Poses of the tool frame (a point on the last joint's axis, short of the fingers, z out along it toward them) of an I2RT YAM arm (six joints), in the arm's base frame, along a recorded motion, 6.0 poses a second.
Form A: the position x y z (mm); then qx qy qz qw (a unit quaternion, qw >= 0).
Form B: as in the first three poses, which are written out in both.
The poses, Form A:
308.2 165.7 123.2 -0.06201 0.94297 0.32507 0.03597
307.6 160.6 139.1 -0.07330 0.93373 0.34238 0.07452
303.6 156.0 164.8 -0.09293 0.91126 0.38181 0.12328
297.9 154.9 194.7 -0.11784 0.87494 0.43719 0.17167
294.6 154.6 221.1 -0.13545 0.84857 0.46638 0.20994
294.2 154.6 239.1 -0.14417 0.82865 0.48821 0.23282
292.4 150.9 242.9 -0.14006 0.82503 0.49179 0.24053
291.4 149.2 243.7 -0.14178 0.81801 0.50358 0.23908
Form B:
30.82 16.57 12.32 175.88 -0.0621 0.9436 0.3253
30.76 16.06 13.91 171.45 -0.0735 0.9363 0.3433
30.36 15.60 16.48 165.84 -0.0936 0.9183 0.3847
29.79 15.49 19.47 160.23 -0.1196 0.8881 0.4438
29.46 15.46 22.11 155.76 -0.1385 0.8679 0.4770
29.42 15.46 23.91 153.07 -0.1482 0.8521 0.5020
29.24 15.09 24.29 152.16 -0.1443 0.8500 0.5067
29.14 14.92 24.37 152.34 -0.1460 0.8424 0.5186

